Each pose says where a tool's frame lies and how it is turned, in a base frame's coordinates. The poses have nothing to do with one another.
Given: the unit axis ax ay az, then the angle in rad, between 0 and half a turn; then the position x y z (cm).
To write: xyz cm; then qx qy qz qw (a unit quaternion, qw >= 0). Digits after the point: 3 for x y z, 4 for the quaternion.
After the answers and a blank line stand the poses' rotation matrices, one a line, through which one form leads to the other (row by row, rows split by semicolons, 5 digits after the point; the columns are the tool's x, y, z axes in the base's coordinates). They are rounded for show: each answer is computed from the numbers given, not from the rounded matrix.
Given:
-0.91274 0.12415 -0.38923 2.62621 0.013 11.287 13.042
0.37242 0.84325 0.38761 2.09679 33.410 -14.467 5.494
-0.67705 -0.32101 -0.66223 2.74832 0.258 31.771 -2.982
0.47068 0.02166 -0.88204 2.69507 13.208 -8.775 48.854
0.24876 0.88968 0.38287 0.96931 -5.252 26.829 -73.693
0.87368 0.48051 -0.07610 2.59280 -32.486 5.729 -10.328
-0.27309 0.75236 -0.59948 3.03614 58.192 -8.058 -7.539
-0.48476 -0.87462 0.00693 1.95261 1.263 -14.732 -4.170
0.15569 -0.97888 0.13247 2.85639 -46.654 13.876 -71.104
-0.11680 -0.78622 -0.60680 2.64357 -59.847 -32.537 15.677
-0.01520 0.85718 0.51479 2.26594 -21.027 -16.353 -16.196
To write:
0.013 11.287 13.042 -0.8826 0.1201 -0.3764 0.2548
33.410 -14.467 5.494 0.3227 0.7308 0.3359 0.4990
0.258 31.771 -2.982 -0.6640 -0.3148 -0.6495 0.1954
13.208 -8.775 48.854 0.4590 0.0211 -0.8601 0.2214
-5.252 26.829 -73.693 0.1159 0.4145 0.1784 0.8848
-32.486 5.729 -10.328 0.8410 0.4625 -0.0733 0.2710
58.192 -8.058 -7.539 -0.2727 0.7513 -0.5986 0.0527
1.263 -14.732 -4.170 -0.4016 -0.7246 0.0057 0.5601
-46.654 13.876 -71.104 0.1541 -0.9689 0.1311 0.1421
-59.847 -32.537 15.677 -0.1132 -0.7620 -0.5881 0.2464
-21.027 -16.353 -16.196 -0.0138 0.7763 0.4662 0.4240

0.68786 -0.02007 0.72557; -0.40375 -0.84128 0.35949; 0.60319 -0.54023 -0.58679
-0.29374 0.13650 0.94609; 0.80693 0.56600 0.16887; -0.51243 0.81303 -0.27640
-0.04185 0.67187 0.73949; 0.16431 -0.72543 0.66839; 0.98552 0.14948 -0.08004
-0.48060 0.40028 -0.78026; -0.36150 -0.90106 -0.23959; -0.79896 0.16692 0.57775
0.59273 -0.21959 0.77488; 0.41175 0.90950 -0.05722; -0.69219 0.35298 0.62951
0.56139 0.81768 0.12745; 0.73828 -0.42528 -0.52353; -0.37387 0.38800 -0.84242
-0.84570 -0.34668 0.40571; -0.47288 0.13450 -0.87080; 0.24732 -0.92829 -0.27769
-0.05005 0.57553 -0.81625; 0.58839 0.67738 0.44153; 0.80703 -0.45817 -0.37254
-0.91210 -0.33592 -0.23499; -0.26138 0.91811 -0.29791; 0.31583 -0.21030 -0.92522
-0.85290 0.46237 -0.24243; -0.11736 0.28268 0.95201; 0.50871 0.84042 -0.18684
-0.64012 -0.41671 0.64545; 0.37397 0.56487 0.73557; -0.67112 0.71223 -0.20575

